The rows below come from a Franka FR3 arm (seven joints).
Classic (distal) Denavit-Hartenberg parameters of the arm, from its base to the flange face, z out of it. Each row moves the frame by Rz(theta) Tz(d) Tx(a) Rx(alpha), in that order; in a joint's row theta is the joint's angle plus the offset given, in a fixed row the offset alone. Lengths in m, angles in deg.
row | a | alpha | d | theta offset
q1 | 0 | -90 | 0.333 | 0
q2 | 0 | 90 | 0 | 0
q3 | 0.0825 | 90 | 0.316 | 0
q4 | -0.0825 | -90 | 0 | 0
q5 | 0 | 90 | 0.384 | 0
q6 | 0.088 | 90 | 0 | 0
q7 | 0 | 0 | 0.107 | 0
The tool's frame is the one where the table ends.
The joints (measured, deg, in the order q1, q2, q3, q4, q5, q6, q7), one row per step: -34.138 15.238 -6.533 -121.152 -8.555 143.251 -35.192; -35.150 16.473 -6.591 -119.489 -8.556 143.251 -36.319; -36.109 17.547 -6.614 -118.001 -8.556 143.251 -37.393; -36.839 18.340 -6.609 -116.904 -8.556 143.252 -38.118; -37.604 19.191 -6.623 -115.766 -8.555 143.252 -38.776; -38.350 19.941 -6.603 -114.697 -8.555 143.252 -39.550; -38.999 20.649 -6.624 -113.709 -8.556 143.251 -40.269; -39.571 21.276 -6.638 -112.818 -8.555 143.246 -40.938
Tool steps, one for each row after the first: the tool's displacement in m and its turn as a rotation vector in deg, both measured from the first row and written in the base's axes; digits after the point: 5 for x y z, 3 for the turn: -0.00067 -0.01362 -0.00029 -0.423 -0.032 0.094; -0.00177 -0.02603 -0.00032 -0.819 -0.065 0.219; -0.00281 -0.03518 -0.00042 -1.106 -0.097 0.245; -0.00429 -0.04486 -0.00086 -1.391 -0.114 0.153; -0.00582 -0.05393 -0.00080 -1.686 -0.140 0.226; -0.00737 -0.06228 -0.00093 -1.962 -0.135 0.301; -0.00876 -0.06965 -0.00096 -2.215 -0.130 0.406
